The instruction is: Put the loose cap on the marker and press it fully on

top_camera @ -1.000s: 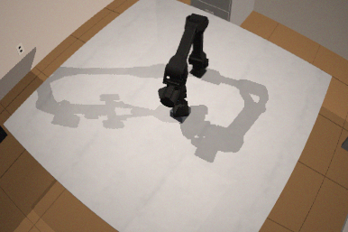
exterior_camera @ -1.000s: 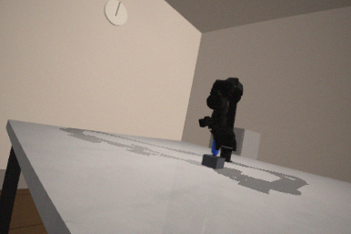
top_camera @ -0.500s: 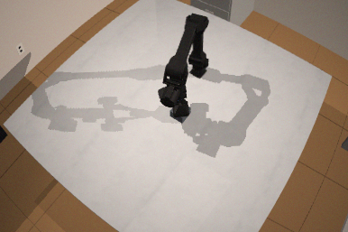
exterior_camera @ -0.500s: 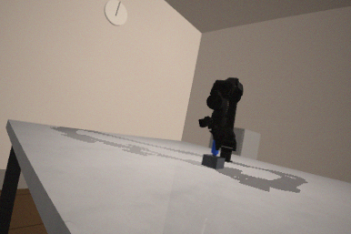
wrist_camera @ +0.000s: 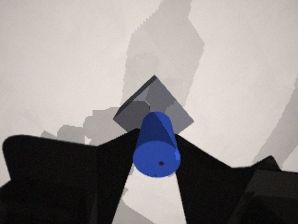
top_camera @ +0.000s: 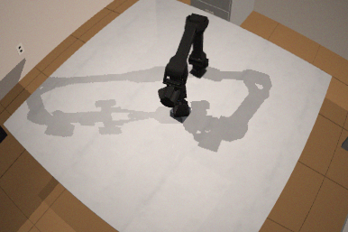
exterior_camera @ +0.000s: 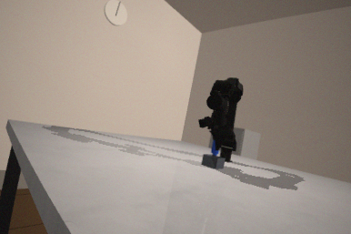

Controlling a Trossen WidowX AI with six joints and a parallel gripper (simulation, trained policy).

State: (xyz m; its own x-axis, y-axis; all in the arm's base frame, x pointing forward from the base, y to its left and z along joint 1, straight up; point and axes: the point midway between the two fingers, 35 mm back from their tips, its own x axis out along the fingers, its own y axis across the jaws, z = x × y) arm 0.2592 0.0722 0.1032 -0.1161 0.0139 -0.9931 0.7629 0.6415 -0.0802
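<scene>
Now: the blue cap 10 mm above my gripper tip. From my gripper tip the other things lie so: grey holder block: 50 mm below.
</scene>
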